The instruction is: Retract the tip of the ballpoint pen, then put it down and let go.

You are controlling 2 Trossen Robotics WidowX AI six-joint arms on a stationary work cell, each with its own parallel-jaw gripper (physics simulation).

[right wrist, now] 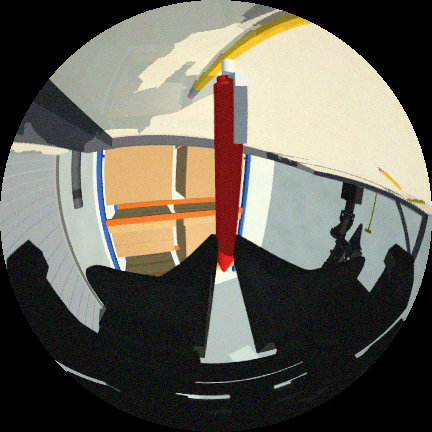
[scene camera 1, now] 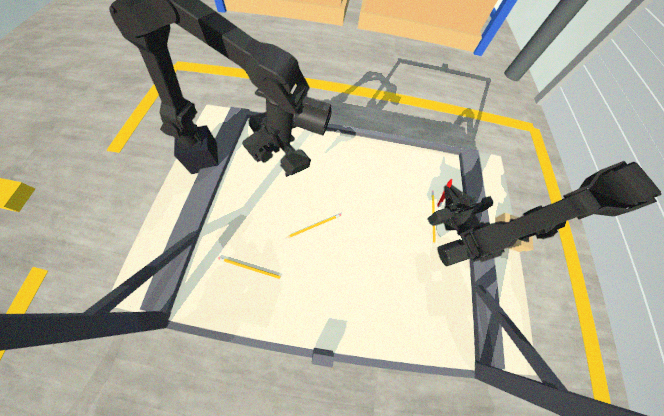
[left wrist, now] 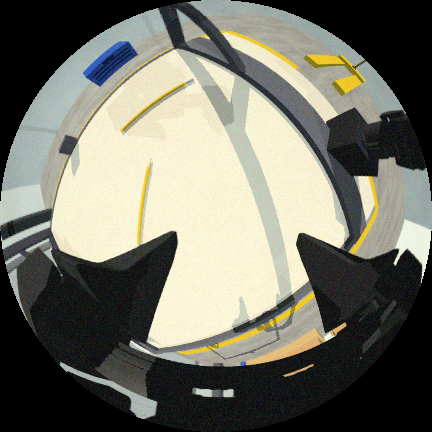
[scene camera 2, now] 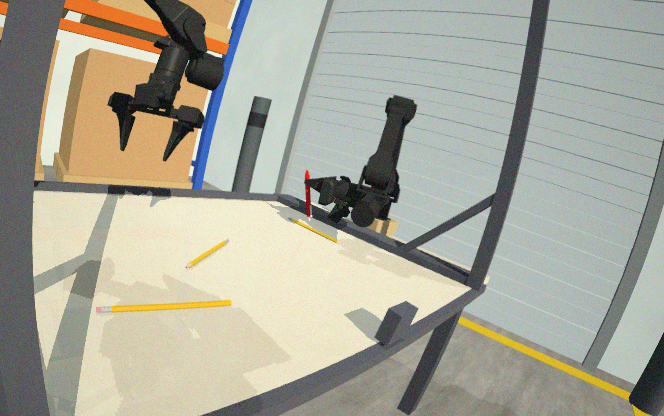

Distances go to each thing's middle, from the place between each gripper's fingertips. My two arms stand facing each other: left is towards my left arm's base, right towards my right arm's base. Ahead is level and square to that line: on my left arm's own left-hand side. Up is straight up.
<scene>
Now: the red ballpoint pen [right wrist: 230, 89] 1 cm behind my right hand, 1 cm to the right of it and 3 cm below it.
Now: the red ballpoint pen 70 mm ahead of my left hand, 490 mm to the right of it and 60 mm below it.
</scene>
